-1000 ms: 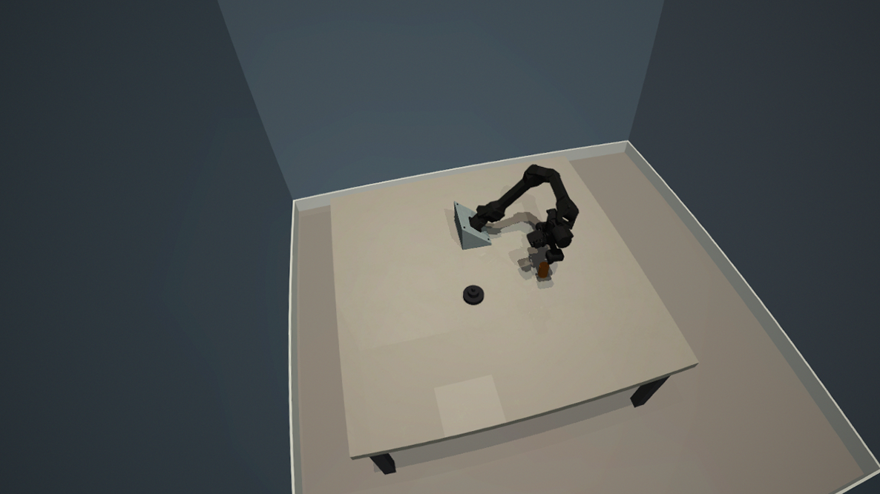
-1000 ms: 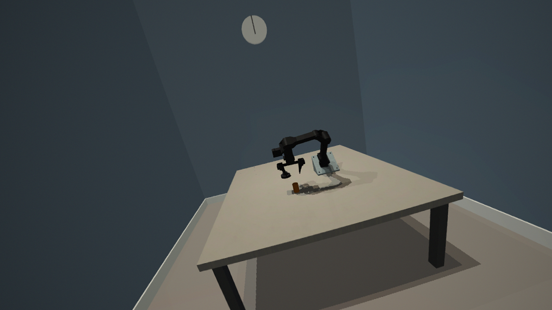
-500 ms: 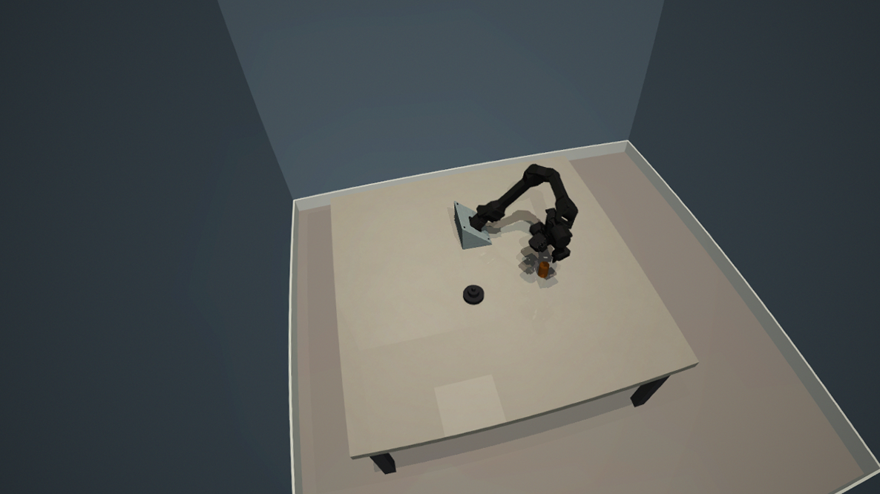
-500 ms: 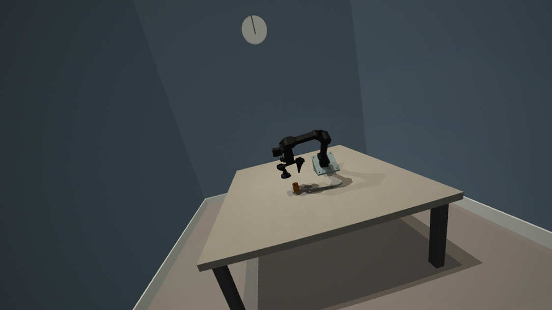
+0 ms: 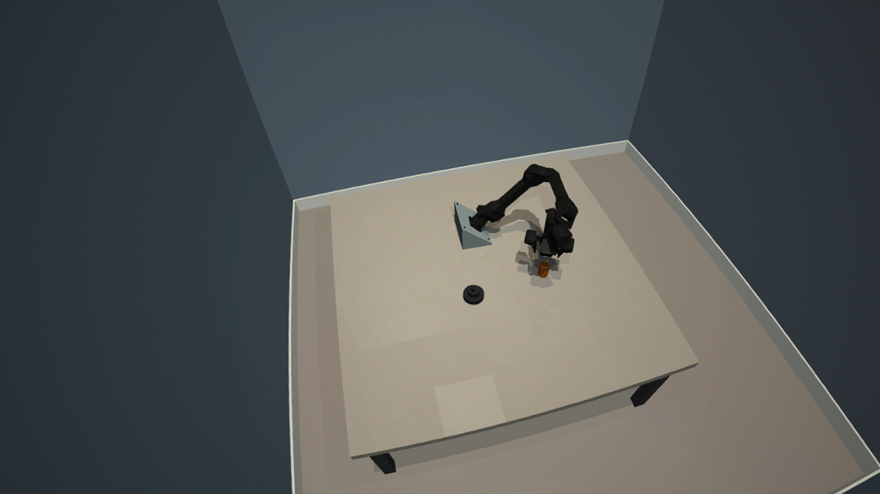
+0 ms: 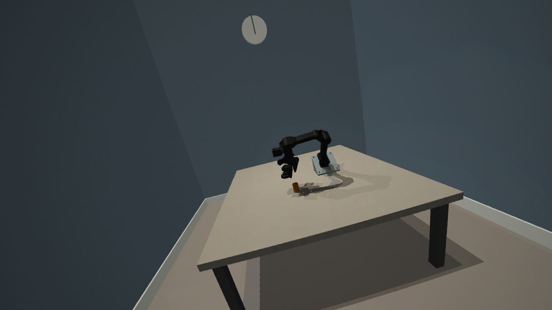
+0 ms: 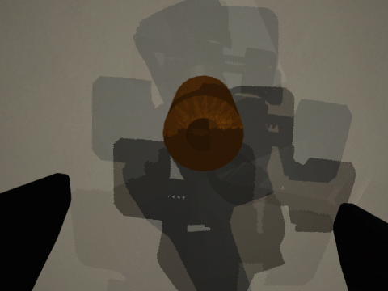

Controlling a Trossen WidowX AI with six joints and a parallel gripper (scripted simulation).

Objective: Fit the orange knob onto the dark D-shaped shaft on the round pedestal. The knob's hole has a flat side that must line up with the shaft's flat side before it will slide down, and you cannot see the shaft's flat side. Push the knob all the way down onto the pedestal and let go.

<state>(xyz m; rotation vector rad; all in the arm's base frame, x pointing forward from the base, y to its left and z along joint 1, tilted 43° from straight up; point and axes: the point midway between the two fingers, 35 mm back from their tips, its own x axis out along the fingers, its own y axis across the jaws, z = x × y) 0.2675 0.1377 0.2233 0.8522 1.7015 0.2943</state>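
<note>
Now: the orange knob 10 cm below my gripper tip. The rest, counted from my gripper tip: dark round pedestal (7 cm ahead, 30 cm to the right, 9 cm below).
</note>
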